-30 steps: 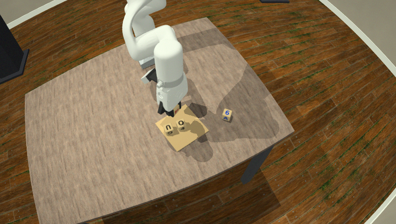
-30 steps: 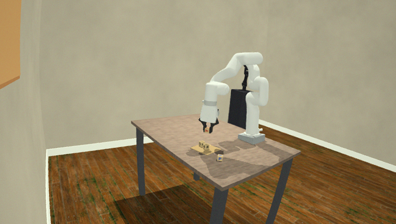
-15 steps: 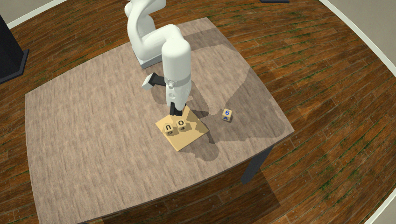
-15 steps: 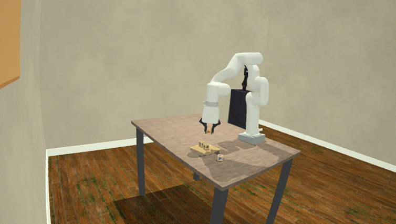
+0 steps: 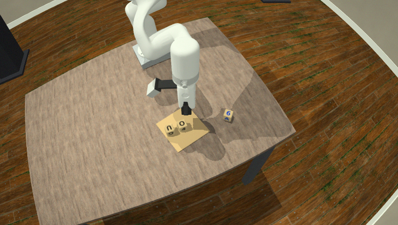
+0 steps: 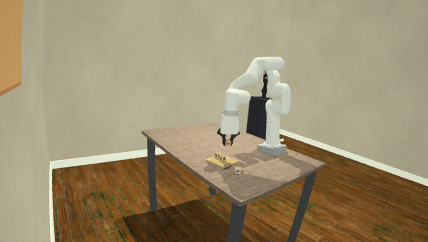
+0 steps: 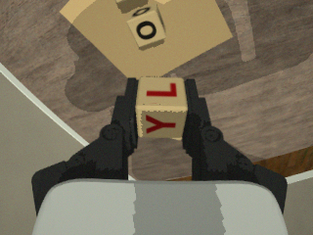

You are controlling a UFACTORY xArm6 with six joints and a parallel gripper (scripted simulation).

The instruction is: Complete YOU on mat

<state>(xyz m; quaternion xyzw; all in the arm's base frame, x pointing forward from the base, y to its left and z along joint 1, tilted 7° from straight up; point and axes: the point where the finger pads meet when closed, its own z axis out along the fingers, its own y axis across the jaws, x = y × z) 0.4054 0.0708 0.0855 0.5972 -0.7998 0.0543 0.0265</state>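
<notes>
The tan mat is 10 mm ahead of my hand, 20 mm to the right of it and 120 mm below it. Round my hand: letter block: 10 mm below.
</notes>
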